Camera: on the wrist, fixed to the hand. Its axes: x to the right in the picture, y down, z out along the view.
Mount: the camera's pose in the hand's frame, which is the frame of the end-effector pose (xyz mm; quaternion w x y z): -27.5 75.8 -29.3 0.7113 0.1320 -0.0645 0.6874
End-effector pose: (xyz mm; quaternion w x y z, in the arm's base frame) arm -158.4 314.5 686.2 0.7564 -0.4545 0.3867 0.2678
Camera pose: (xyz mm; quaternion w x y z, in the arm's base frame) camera -241.1 320.4 664.1 0.4389 0.0596 0.5740 0.6887
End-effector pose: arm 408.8 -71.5 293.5 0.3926 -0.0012 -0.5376 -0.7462
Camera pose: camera 484.7 -87.6 330.2 0.7577 -0.3667 -0.5054 -0.1899
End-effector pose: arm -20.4 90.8 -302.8 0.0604 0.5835 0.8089 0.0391
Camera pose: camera 55.2 88.9 -262.2 0.0088 -0.9816 -0.1755 0.0751
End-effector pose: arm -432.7 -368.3 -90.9 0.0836 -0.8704 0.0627 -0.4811
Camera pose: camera -474.3 -439.7 -113.9 0.5091 -0.5960 0.5740 -0.2369
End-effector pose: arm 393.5 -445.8 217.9 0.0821 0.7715 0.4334 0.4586
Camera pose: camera 410.1 -520.5 256.7 0.3307 -0.8870 0.1668 -0.2756
